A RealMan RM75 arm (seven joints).
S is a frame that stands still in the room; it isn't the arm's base.
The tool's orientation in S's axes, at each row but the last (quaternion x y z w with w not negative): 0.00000, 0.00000, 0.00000, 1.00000; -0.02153, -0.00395, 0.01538, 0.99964; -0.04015, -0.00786, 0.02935, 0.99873; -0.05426, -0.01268, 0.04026, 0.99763; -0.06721, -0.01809, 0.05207, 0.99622
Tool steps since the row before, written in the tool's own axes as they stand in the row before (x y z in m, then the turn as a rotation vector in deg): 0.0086, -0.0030, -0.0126, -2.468, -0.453, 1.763; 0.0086, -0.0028, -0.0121, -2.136, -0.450, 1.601; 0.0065, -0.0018, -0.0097, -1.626, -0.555, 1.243; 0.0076, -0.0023, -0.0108, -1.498, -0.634, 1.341; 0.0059, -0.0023, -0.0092, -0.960, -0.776, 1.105
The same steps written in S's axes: 0.0086, -0.0030, -0.0126, -2.468, -0.453, 1.763; 0.0088, -0.0030, -0.0119, -2.135, -0.447, 1.603; 0.0068, -0.0022, -0.0094, -1.613, -0.549, 1.262; 0.0081, -0.0028, -0.0103, -1.482, -0.607, 1.371; 0.0065, -0.0029, -0.0086, -0.923, -0.721, 1.172
